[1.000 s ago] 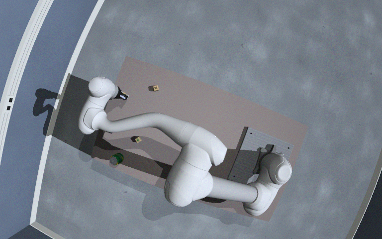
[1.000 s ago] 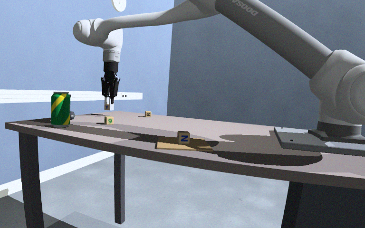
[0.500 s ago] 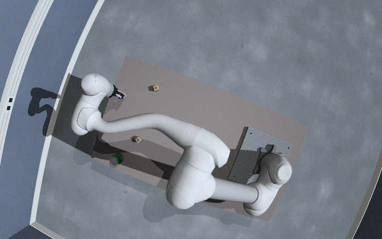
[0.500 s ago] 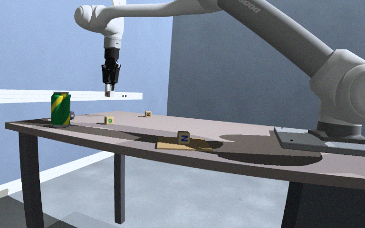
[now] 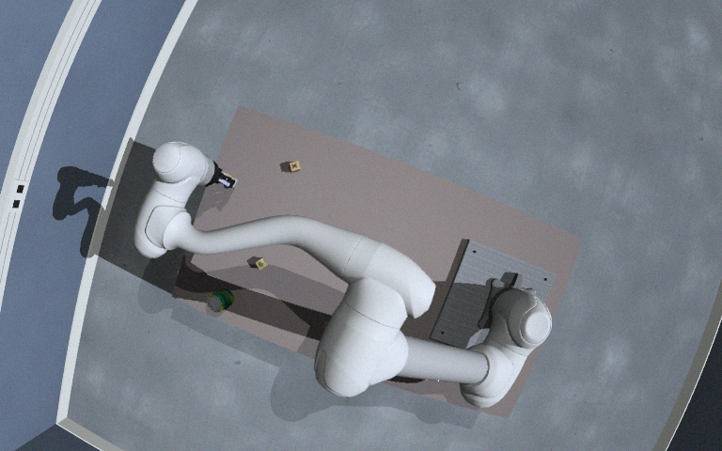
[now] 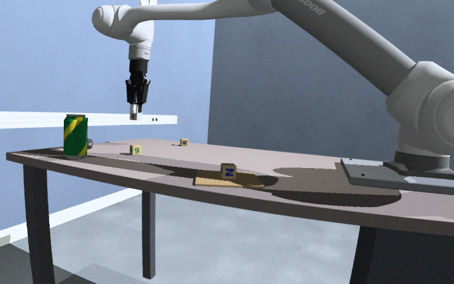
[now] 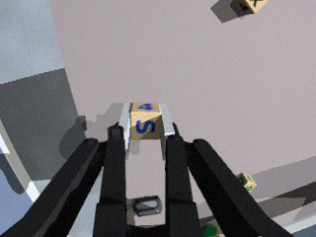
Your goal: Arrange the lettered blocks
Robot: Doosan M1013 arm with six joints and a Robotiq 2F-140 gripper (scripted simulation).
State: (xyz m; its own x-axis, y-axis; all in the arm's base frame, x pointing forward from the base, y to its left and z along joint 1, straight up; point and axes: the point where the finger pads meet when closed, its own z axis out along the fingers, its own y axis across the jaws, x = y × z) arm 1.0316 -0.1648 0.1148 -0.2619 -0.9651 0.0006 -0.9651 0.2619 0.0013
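My hand is 510 mm past the wooden block, 420 mm to the right of it and 110 mm above it. The rest, counted from my hand: yellow can 60 mm behind, 410 mm to the left, 70 mm below; then tan mat 510 mm behind, 420 mm to the left, 130 mm below; then small dark object 70 mm ahead, 240 mm to the left, 120 mm below.
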